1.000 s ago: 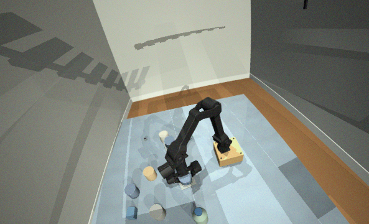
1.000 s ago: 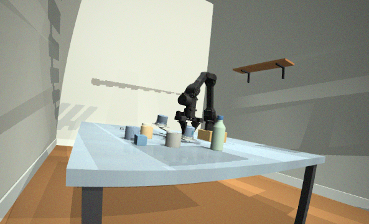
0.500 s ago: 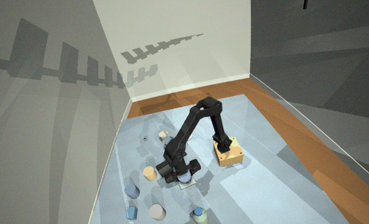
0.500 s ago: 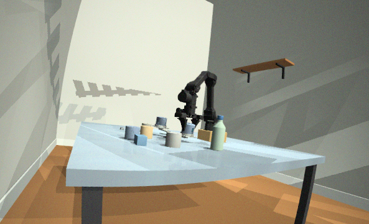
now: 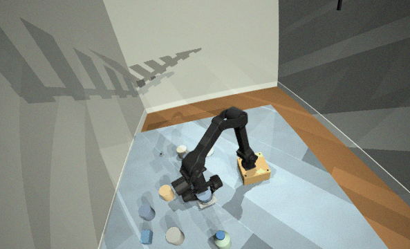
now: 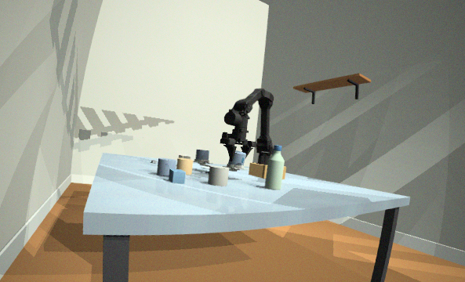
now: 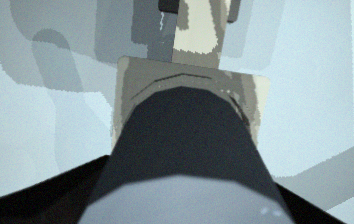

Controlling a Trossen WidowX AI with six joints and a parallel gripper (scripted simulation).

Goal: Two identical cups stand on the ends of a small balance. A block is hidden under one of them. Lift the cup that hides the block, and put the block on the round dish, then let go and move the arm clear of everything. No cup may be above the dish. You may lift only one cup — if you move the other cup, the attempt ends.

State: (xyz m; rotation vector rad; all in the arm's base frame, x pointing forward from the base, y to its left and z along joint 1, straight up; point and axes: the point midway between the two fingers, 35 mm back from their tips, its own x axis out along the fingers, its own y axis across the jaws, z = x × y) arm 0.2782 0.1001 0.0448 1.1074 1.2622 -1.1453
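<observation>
My gripper tip is 20 mm past the bottle, 220 mm to the right of it and 30 mm below it. The rest, counted from my gripper tip: balance beam (20 mm ahead, 140 mm to the right, 40 mm below); tan cylinder (190 mm ahead, 120 mm to the right, 40 mm below); green block (10 mm to the right, 10 mm below).
</observation>
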